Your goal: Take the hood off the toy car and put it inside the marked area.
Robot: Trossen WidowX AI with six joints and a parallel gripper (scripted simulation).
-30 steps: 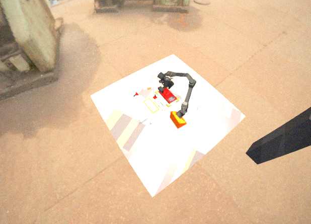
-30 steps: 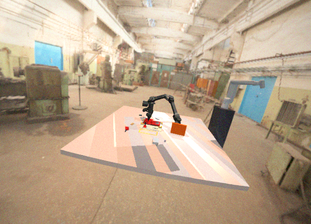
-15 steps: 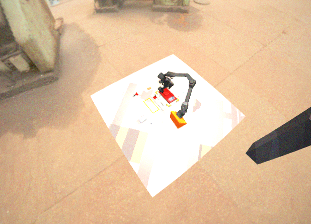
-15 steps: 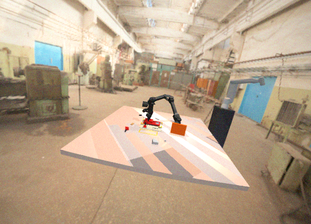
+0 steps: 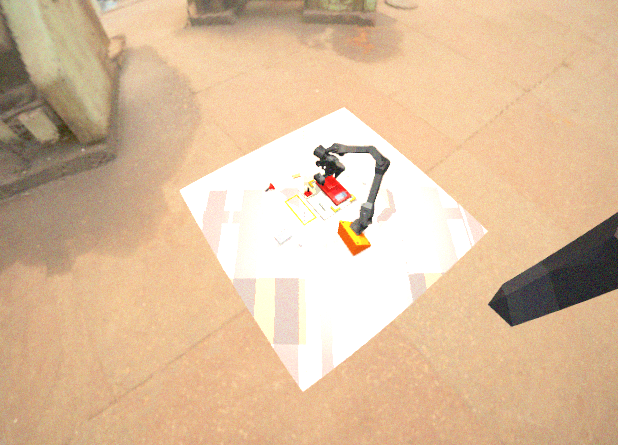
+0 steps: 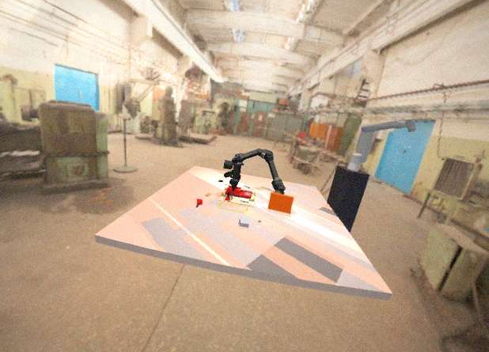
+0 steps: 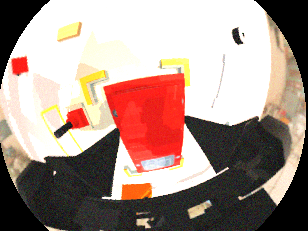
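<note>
Now: the hood right at my gripper tip. From my gripper tip the other things lie so: white piece (41 cm to the left, 10 cm behind, 3 cm below).
</note>
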